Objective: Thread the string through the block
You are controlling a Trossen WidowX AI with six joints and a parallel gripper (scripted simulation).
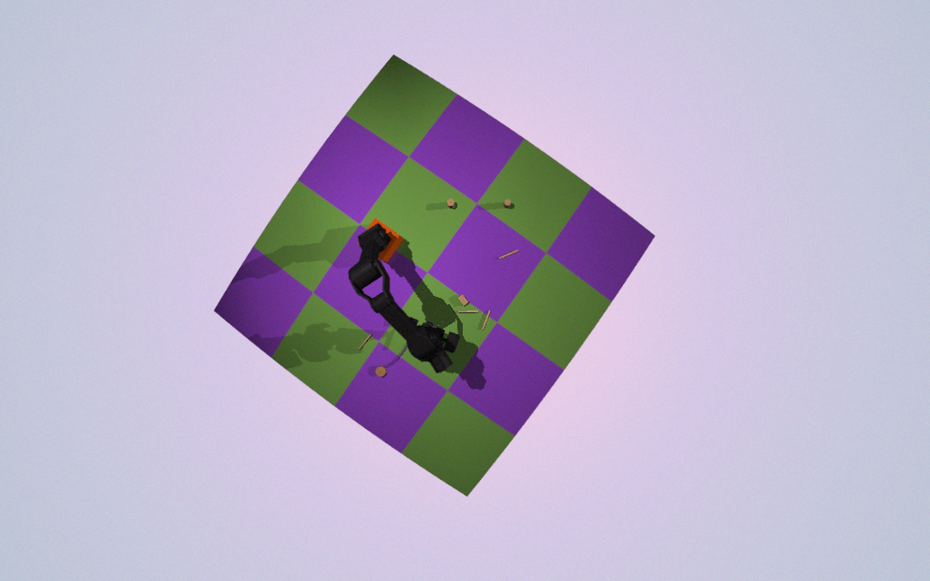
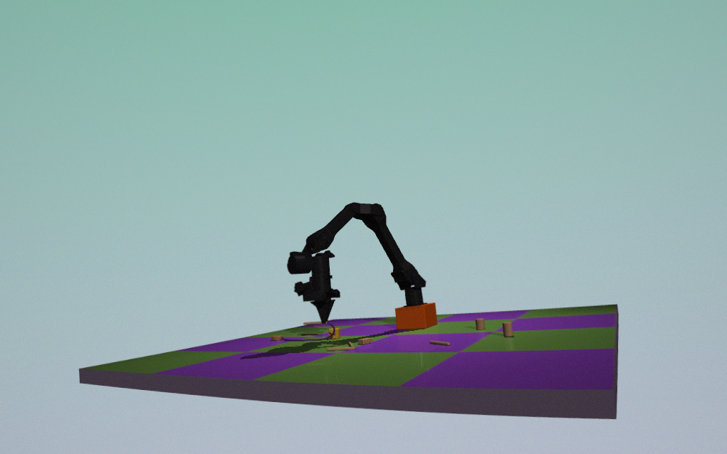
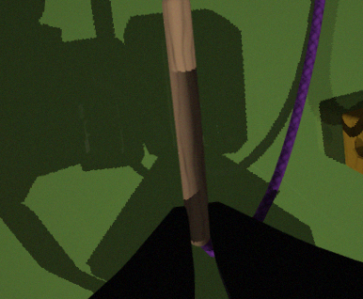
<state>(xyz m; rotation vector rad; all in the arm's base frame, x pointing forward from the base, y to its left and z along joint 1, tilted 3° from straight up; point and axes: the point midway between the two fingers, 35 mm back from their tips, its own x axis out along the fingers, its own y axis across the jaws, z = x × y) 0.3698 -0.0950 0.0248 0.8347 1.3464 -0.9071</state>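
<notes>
The thin wooden stick is 1 cm ahead of my gripper tip and 1 cm to the right of it. The rest, counted from my gripper tip: round wooden button: 3 cm behind, 26 cm to the right, 5 cm below; small wooden piece: 15 cm to the left, 5 cm below.
</notes>
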